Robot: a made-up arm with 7 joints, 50 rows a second.
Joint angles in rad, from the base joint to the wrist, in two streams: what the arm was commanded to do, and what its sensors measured. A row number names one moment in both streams.
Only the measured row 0 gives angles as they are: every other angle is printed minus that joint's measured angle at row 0.
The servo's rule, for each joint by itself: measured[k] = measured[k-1] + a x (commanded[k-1-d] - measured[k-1]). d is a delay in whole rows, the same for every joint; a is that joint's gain. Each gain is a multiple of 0.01, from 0.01 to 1. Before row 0 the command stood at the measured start. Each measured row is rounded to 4 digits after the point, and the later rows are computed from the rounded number. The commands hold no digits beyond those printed.
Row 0, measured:
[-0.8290, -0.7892, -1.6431, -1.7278, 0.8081, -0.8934, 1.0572]
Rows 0 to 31, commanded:
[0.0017, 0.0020, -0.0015, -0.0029, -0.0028, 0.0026, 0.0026]
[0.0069, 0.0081, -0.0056, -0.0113, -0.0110, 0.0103, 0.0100]
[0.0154, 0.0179, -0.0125, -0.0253, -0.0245, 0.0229, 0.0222]
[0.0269, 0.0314, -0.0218, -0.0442, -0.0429, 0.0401, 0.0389]
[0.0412, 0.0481, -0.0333, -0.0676, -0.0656, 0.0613, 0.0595]
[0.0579, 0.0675, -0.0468, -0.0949, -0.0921, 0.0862, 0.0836]
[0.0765, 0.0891, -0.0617, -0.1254, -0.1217, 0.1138, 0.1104]
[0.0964, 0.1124, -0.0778, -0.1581, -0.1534, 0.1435, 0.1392]
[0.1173, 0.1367, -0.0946, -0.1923, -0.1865, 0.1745, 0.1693]
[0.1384, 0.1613, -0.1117, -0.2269, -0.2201, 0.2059, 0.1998]
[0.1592, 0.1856, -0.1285, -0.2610, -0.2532, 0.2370, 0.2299]
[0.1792, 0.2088, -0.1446, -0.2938, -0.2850, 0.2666, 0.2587]
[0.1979, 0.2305, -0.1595, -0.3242, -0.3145, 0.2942, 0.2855]
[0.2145, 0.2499, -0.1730, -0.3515, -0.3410, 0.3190, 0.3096]
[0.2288, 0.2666, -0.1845, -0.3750, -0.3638, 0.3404, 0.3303]
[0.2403, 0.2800, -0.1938, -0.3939, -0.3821, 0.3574, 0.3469]
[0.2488, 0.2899, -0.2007, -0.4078, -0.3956, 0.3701, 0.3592]
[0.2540, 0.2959, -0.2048, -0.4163, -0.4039, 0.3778, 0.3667]
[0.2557, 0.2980, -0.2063, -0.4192, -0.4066, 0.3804, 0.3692]
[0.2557, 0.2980, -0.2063, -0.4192, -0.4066, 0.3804, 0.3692]
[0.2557, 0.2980, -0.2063, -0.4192, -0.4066, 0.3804, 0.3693]
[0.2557, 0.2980, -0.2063, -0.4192, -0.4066, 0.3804, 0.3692]
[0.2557, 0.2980, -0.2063, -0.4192, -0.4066, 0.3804, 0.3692]
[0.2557, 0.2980, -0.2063, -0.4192, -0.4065, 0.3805, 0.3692]
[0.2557, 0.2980, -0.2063, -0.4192, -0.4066, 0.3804, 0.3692]
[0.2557, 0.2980, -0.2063, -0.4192, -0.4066, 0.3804, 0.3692]
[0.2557, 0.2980, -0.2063, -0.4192, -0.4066, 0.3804, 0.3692]
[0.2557, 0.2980, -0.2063, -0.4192, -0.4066, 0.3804, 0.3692]
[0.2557, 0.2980, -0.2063, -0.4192, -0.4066, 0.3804, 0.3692]
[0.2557, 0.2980, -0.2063, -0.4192, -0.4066, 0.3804, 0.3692]
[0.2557, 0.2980, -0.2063, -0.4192, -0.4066, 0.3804, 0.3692]
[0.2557, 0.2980, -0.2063, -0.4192, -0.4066, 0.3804, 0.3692]
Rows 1 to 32, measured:
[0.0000, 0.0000, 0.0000, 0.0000, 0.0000, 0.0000, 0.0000]
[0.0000, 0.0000, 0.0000, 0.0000, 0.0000, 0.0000, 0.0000]
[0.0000, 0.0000, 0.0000, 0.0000, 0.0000, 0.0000, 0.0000]
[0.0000, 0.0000, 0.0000, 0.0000, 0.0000, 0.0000, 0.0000]
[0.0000, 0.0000, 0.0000, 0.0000, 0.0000, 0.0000, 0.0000]
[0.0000, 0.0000, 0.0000, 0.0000, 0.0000, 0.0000, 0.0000]
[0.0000, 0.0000, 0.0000, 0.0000, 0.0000, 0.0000, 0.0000]
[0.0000, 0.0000, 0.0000, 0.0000, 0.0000, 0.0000, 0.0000]
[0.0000, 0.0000, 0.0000, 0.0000, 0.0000, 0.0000, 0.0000]
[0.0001, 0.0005, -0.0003, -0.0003, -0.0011, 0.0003, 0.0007]
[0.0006, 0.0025, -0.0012, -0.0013, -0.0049, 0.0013, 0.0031]
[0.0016, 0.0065, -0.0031, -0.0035, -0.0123, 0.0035, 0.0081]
[0.0034, 0.0130, -0.0063, -0.0072, -0.0239, 0.0072, 0.0161]
[0.0060, 0.0221, -0.0109, -0.0126, -0.0397, 0.0126, 0.0274]
[0.0096, 0.0339, -0.0170, -0.0200, -0.0596, 0.0200, 0.0420]
[0.0143, 0.0483, -0.0246, -0.0295, -0.0832, 0.0294, 0.0598]
[0.0200, 0.0650, -0.0336, -0.0411, -0.1099, 0.0408, 0.0804]
[0.0268, 0.0836, -0.0440, -0.0547, -0.1390, 0.0542, 0.1035]
[0.0346, 0.1038, -0.0555, -0.0702, -0.1698, 0.0694, 0.1285]
[0.0433, 0.1251, -0.0679, -0.0874, -0.2015, 0.0862, 0.1549]
[0.0528, 0.1469, -0.0809, -0.1060, -0.2332, 0.1042, 0.1819]
[0.0630, 0.1686, -0.0943, -0.1256, -0.2641, 0.1232, 0.2088]
[0.0736, 0.1897, -0.1077, -0.1459, -0.2933, 0.1428, 0.2350]
[0.0845, 0.2097, -0.1208, -0.1665, -0.3201, 0.1626, 0.2598]
[0.0954, 0.2280, -0.1332, -0.1870, -0.3437, 0.1821, 0.2824]
[0.1061, 0.2441, -0.1447, -0.2069, -0.3634, 0.2009, 0.3024]
[0.1165, 0.2576, -0.1549, -0.2257, -0.3788, 0.2186, 0.3191]
[0.1262, 0.2681, -0.1636, -0.2431, -0.3894, 0.2348, 0.3321]
[0.1353, 0.2759, -0.1709, -0.2589, -0.3959, 0.2494, 0.3417]
[0.1437, 0.2816, -0.1769, -0.2733, -0.4000, 0.2625, 0.3489]
[0.1515, 0.2859, -0.1819, -0.2864, -0.4025, 0.2743, 0.3542]
[0.1588, 0.2890, -0.1860, -0.2984, -0.4041, 0.2849, 0.3581]
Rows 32 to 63, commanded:
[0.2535, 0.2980, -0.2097, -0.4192, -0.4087, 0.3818, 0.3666]
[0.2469, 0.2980, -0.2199, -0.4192, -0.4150, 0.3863, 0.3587]
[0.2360, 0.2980, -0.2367, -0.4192, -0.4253, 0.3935, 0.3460]
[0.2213, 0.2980, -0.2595, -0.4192, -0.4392, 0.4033, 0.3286]
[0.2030, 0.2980, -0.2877, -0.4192, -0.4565, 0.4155, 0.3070]
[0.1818, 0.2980, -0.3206, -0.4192, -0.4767, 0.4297, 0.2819]
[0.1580, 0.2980, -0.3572, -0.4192, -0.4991, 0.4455, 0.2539]
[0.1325, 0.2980, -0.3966, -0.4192, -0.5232, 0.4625, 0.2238]
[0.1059, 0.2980, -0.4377, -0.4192, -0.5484, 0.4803, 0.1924]
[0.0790, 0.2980, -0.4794, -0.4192, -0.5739, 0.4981, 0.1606]
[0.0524, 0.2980, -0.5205, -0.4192, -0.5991, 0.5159, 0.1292]
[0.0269, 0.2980, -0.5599, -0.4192, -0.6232, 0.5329, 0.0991]
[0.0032, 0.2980, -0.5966, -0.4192, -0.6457, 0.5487, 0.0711]
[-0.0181, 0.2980, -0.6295, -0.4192, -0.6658, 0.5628, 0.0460]
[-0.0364, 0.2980, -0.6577, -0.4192, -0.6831, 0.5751, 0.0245]
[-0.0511, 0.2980, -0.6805, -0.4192, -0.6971, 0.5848, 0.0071]
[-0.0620, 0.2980, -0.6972, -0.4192, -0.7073, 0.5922, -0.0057]
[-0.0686, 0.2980, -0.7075, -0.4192, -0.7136, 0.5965, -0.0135]
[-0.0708, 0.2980, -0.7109, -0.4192, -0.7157, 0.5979, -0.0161]
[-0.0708, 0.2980, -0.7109, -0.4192, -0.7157, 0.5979, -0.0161]
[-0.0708, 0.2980, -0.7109, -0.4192, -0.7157, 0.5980, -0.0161]
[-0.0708, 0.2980, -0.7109, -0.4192, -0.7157, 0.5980, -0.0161]
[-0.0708, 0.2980, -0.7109, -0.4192, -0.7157, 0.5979, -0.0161]
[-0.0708, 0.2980, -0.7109, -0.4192, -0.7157, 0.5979, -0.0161]
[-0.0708, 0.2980, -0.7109, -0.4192, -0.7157, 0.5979, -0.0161]
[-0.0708, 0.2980, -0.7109, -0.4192, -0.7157, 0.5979, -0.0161]
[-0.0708, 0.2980, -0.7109, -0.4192, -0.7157, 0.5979, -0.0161]
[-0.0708, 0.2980, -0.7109, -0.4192, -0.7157, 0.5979, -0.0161]
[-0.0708, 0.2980, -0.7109, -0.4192, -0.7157, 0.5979, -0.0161]
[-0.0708, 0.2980, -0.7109, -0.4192, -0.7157, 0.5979, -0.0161]
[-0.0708, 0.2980, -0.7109, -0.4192, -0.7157, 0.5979, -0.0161]
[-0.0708, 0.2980, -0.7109, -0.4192, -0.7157, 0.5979, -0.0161]
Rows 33 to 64, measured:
[0.1656, 0.2913, -0.1895, -0.3093, -0.4050, 0.2945, 0.3610]
[0.1719, 0.2930, -0.1924, -0.3192, -0.4056, 0.3031, 0.3631]
[0.1778, 0.2943, -0.1948, -0.3282, -0.4060, 0.3108, 0.3647]
[0.1833, 0.2953, -0.1968, -0.3364, -0.4062, 0.3178, 0.3659]
[0.1884, 0.2960, -0.1984, -0.3439, -0.4064, 0.3241, 0.3668]
[0.1931, 0.2965, -0.1997, -0.3507, -0.4065, 0.3297, 0.3674]
[0.1975, 0.2969, -0.2008, -0.3569, -0.4065, 0.3348, 0.3679]
[0.2016, 0.2972, -0.2017, -0.3625, -0.4065, 0.3394, 0.3682]
[0.2054, 0.2974, -0.2025, -0.3676, -0.4065, 0.3435, 0.3685]
[0.2088, 0.2976, -0.2037, -0.3722, -0.4073, 0.3473, 0.3680]
[0.2115, 0.2977, -0.2065, -0.3764, -0.4102, 0.3512, 0.3656]
[0.2132, 0.2978, -0.2116, -0.3803, -0.4159, 0.3554, 0.3605]
[0.2138, 0.2979, -0.2197, -0.3838, -0.4248, 0.3602, 0.3522]
[0.2130, 0.2979, -0.2313, -0.3870, -0.4368, 0.3657, 0.3404]
[0.2108, 0.2979, -0.2465, -0.3899, -0.4520, 0.3721, 0.3252]
[0.2071, 0.2979, -0.2653, -0.3925, -0.4699, 0.3794, 0.3067]
[0.2019, 0.2979, -0.2876, -0.3949, -0.4902, 0.3877, 0.2851]
[0.1952, 0.2979, -0.3131, -0.3971, -0.5123, 0.3970, 0.2610]
[0.1871, 0.2979, -0.3414, -0.3991, -0.5357, 0.4071, 0.2349]
[0.1777, 0.2979, -0.3718, -0.4009, -0.5598, 0.4180, 0.2074]
[0.1671, 0.2979, -0.4038, -0.4025, -0.5839, 0.4295, 0.1792]
[0.1556, 0.2979, -0.4366, -0.4040, -0.6074, 0.4414, 0.1511]
[0.1434, 0.2979, -0.4694, -0.4054, -0.6296, 0.4535, 0.1238]
[0.1308, 0.2979, -0.5014, -0.4066, -0.6499, 0.4657, 0.0980]
[0.1181, 0.2979, -0.5318, -0.4077, -0.6678, 0.4776, 0.0744]
[0.1055, 0.2979, -0.5599, -0.4087, -0.6828, 0.4891, 0.0536]
[0.0933, 0.2979, -0.5850, -0.4096, -0.6945, 0.4998, 0.0362]
[0.0818, 0.2979, -0.6064, -0.4105, -0.7026, 0.5096, 0.0226]
[0.0711, 0.2979, -0.6242, -0.4113, -0.7076, 0.5184, 0.0125]
[0.0612, 0.2979, -0.6389, -0.4120, -0.7107, 0.5264, 0.0051]
[0.0520, 0.2979, -0.6511, -0.4126, -0.7126, 0.5336, -0.0004]
[0.0434, 0.2979, -0.6613, -0.4132, -0.7138, 0.5400, -0.0045]

